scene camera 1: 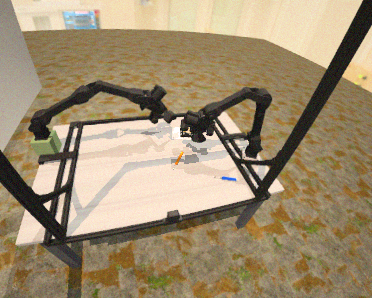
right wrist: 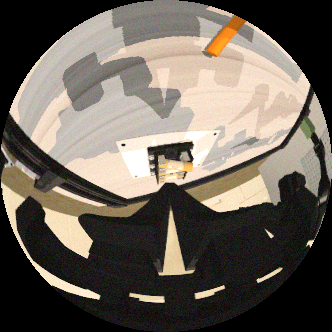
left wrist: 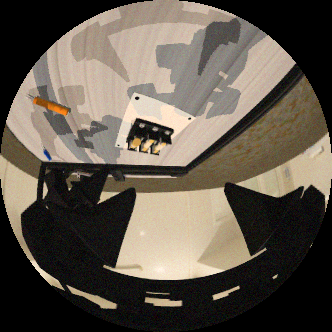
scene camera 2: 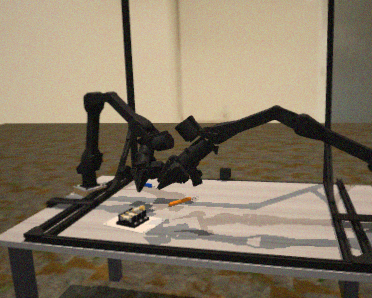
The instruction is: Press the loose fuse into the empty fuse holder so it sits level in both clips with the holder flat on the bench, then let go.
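Frame: origin at the left arm's base, x back, y right, z up, level; metres.
Where they show: left gripper, fingertip midpoint: [left wrist: 181, 190] [scene camera 2: 157, 185]; right gripper, fingertip midpoint: [scene camera 1: 192, 130] [right wrist: 169, 186] [left wrist: 108, 167] [scene camera 2: 138, 191]; left arm's base, origin of the base link: [scene camera 1: 42, 136]; right arm's base, origin of the base link: [scene camera 1: 250, 154] [left wrist: 85, 176] [scene camera 2: 89, 185].
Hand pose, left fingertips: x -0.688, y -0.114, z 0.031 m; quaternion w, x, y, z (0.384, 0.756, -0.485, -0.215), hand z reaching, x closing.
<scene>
Each offset is from my left fingertips to the centre of the thing.
The black fuse holder @(dx -0.097, dy +0.007, dz -0.122 m) [scene camera 2: 132, 218] [left wrist: 154, 128] [right wrist: 172, 148] stands on a white plate [scene camera 2: 150, 224] [left wrist: 162, 111] [right wrist: 132, 159]. Fuses with yellow caps lie across it. In the right wrist view the uppermost fuse @(dx -0.096, dy +0.034, dz -0.104 m) [right wrist: 178, 164] lies aslant, its right cap sticking out past the clip; its seating is hard to make out. My right gripper [scene camera 2: 139, 189] [right wrist: 169, 186] is shut and empty, above the table and apart from the holder. My left gripper [scene camera 1: 161, 118] [left wrist: 181, 190] is open and empty, above the table beside the right gripper. In scene camera 1 the right arm hides most of the holder.
An orange-handled tool @(dx -0.010, dy +0.243, dz -0.133 m) [scene camera 1: 179, 158] [scene camera 2: 180, 201] [left wrist: 51, 106] [right wrist: 226, 39] and a blue-handled tool @(dx -0.235, dy +0.389, dz -0.132 m) [scene camera 1: 228, 178] [scene camera 2: 148, 185] [left wrist: 47, 154] lie on the table. A black frame [scene camera 1: 120, 227] runs around the table top. The two arms' grippers are close together.
</scene>
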